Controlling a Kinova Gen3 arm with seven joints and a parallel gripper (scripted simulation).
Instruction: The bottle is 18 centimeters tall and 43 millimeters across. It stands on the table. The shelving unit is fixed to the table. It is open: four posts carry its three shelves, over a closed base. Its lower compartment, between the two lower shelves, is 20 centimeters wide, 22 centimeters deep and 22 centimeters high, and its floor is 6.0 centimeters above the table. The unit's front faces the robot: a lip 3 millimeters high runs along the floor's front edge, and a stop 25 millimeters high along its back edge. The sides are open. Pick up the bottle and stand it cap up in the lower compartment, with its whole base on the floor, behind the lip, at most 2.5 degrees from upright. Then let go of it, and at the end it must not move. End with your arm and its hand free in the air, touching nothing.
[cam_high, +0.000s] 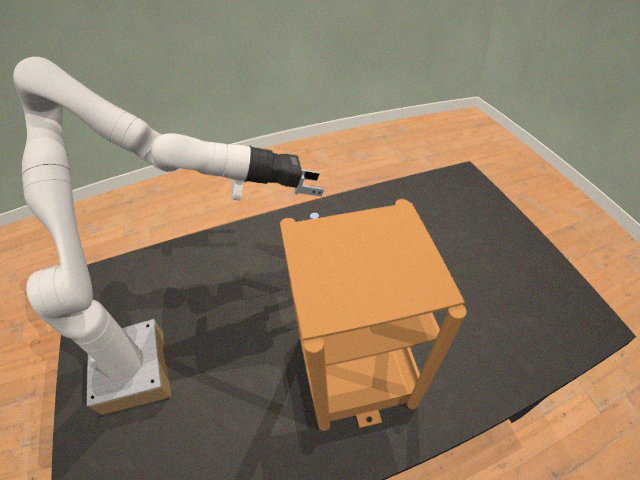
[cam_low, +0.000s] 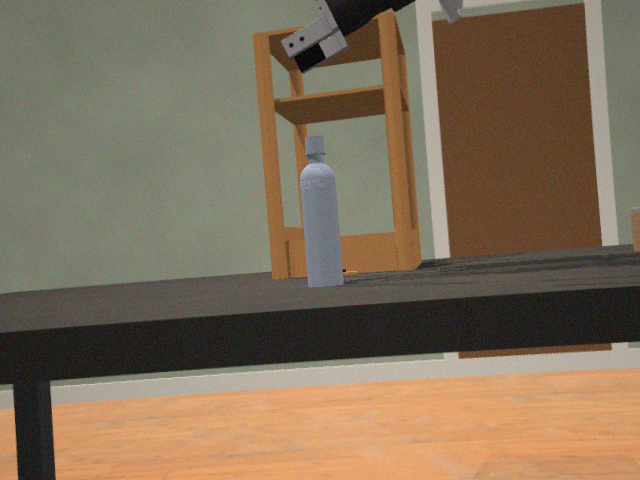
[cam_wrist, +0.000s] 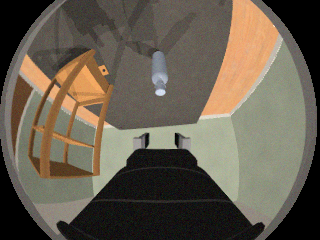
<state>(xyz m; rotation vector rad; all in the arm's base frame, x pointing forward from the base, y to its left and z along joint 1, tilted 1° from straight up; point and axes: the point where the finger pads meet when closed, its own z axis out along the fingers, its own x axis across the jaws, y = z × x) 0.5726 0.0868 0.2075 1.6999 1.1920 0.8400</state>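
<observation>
Right now my hand is 17 cm above the bottle. Also, from my hand: shelving unit (9 cm behind, 33 cm to the right, 8 cm below).
</observation>
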